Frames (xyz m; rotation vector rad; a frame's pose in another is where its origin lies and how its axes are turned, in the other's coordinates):
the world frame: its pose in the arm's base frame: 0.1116 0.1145 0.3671 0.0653 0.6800 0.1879
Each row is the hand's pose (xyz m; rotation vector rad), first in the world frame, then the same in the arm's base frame.
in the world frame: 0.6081 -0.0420 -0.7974 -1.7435 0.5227 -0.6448
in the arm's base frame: 0.0783 0.1902 -0.6332 -1.9036 0.8160 0.1183
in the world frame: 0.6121 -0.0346 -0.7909 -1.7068 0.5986 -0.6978
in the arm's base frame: 0.0843 0.1982 -0.6297 -1.9013 0.8959 0.0570
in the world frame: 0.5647 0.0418 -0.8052 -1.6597 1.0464 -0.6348
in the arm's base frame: 0.0276 0.2639 -0.6022 -1.9353 1.3366 0.1106
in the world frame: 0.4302 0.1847 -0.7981 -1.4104 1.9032 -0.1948
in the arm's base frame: -0.0919 0.3781 -0.4962 -1.7405 2.2489 0.4949
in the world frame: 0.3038 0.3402 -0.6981 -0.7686 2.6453 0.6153
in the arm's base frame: -0.1486 0.5062 -0.3215 0.7402 -2.5258 -0.9533
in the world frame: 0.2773 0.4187 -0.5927 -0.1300 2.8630 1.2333
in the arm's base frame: -0.1142 0.5783 -0.2138 -0.0221 -2.2167 -1.0850
